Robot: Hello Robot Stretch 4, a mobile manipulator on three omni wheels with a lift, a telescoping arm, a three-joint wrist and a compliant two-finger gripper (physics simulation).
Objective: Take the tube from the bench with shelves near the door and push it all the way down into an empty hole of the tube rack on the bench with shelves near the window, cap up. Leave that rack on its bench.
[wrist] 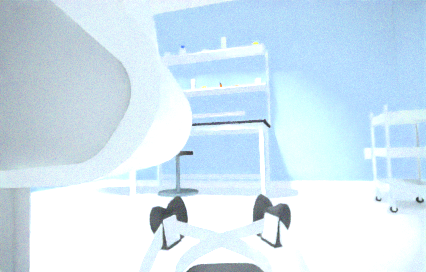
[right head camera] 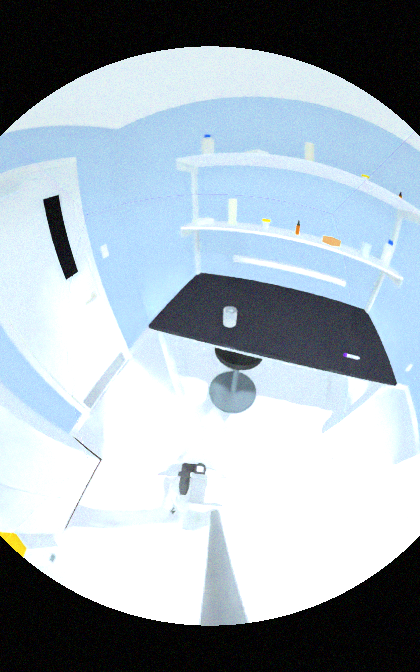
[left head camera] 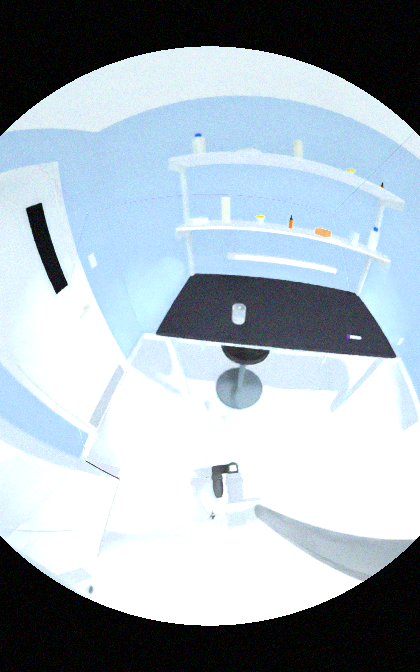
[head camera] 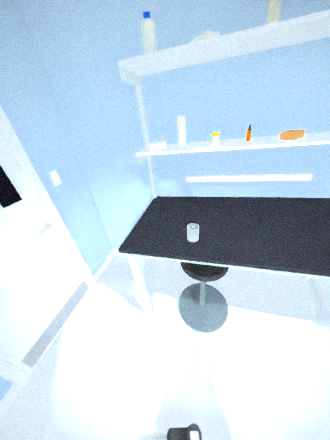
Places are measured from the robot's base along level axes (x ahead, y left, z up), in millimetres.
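Pixels of known places: gripper, fingertip midpoint: [wrist: 219,211].
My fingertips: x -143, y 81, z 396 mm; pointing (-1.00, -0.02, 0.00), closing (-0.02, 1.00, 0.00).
Ahead of a thing's pixels: the offset from my fingertips to its top centre.
A small pale tube with a purple cap [left head camera: 354,337] [right head camera: 352,356] lies on its side near the front right of the black-topped bench with shelves [head camera: 260,225] [left head camera: 300,320] [right head camera: 300,330] [wrist: 230,123], beside the door. The tube does not show in the head camera or wrist views. My gripper [wrist: 219,211] is open in the wrist view, with nothing between its fingers. In the head views, part of the gripper's dark wrist shows low in the picture, well away from the bench. The tube rack and the window bench do not show.
A clear beaker @(dx +1009, dy -177, dz +580 mm) [head camera: 193,232] [left head camera: 239,313] [right head camera: 229,316] stands on the bench's left part. A black stool @(dx +1095, dy -267, dz +236 mm) [head camera: 204,270] [left head camera: 245,354] [right head camera: 237,358] stands at its front. The door [left head camera: 45,300] [right head camera: 50,300] is left. A white cart [wrist: 387,155] stands right in the wrist view. Bottles stand on the shelves.
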